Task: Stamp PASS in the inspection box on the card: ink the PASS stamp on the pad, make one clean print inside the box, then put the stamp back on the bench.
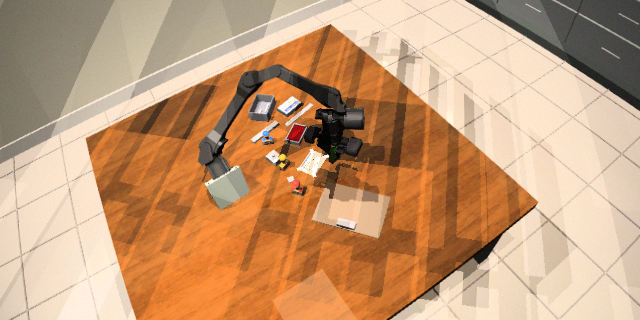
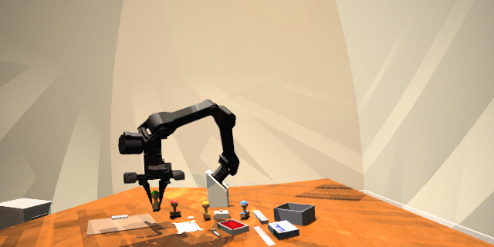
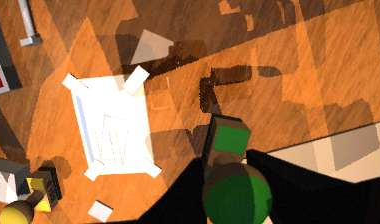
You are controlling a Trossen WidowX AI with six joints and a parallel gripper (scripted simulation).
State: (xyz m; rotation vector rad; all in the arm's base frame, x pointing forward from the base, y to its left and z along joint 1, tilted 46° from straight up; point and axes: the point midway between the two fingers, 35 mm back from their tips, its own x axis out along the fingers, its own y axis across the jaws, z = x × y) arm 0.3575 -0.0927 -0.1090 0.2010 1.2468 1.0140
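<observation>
Right now my gripper tip is 90 mm above the white card, 80 mm to the right of it and 50 mm past it. From my gripper tip the other things lie so: red-knobbed stamp 160 mm behind, 70 mm below; then bolt 180 mm to the left, 80 mm below, 10 mm ahead; then green-knobbed stamp right at my gripper tip.
</observation>
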